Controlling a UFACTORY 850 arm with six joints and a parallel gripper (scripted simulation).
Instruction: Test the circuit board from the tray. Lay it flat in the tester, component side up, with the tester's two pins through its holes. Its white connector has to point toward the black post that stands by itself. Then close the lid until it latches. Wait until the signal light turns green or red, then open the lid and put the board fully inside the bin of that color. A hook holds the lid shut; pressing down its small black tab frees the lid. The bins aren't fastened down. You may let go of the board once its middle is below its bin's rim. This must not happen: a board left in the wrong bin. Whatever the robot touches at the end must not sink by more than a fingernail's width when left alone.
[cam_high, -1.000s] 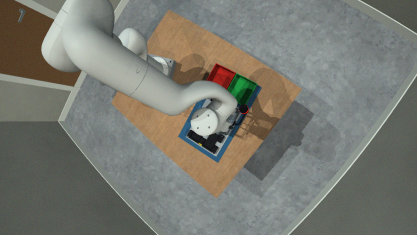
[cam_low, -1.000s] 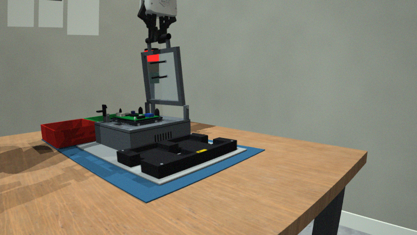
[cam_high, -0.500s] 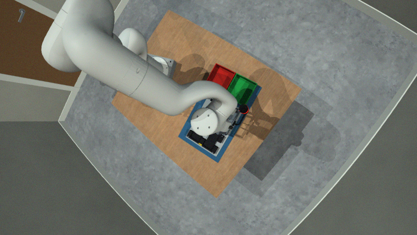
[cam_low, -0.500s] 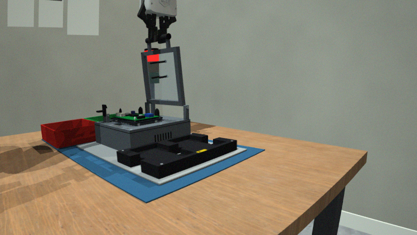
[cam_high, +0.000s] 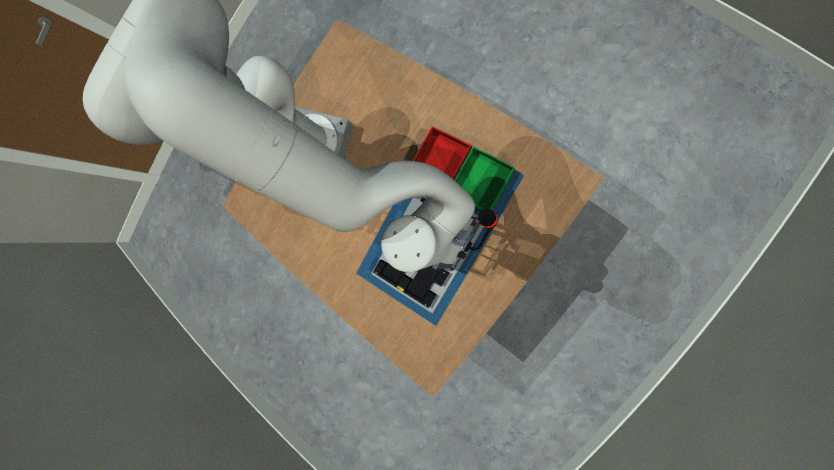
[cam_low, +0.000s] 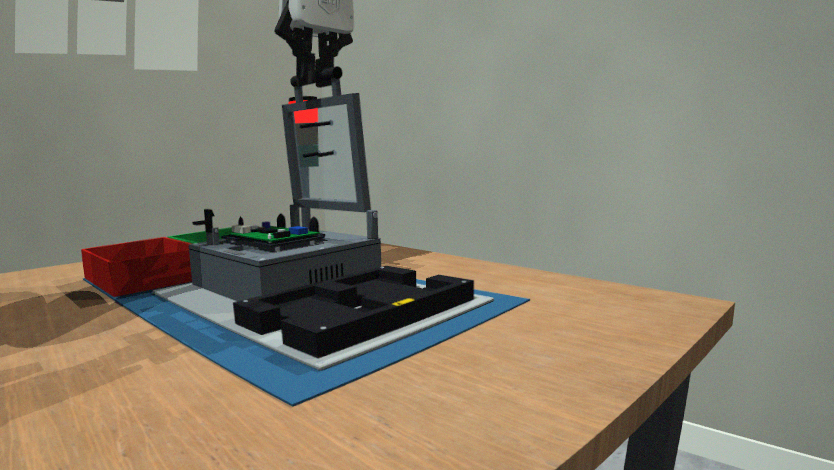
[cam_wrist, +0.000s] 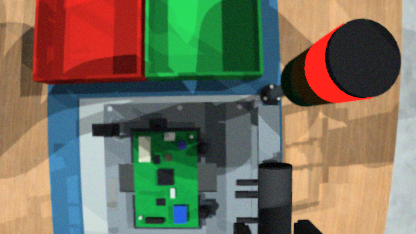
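Right now the green circuit board is 8 cm behind my hand, 1 cm to the right of it and 21 cm below it. From my hand the other things lie so: black hook (15 cm behind, 4 cm to the left, 19 cm below); then see-through lid (1 cm ahead, 10 cm below); then green bin (6 cm behind, 19 cm to the left, 27 cm below).
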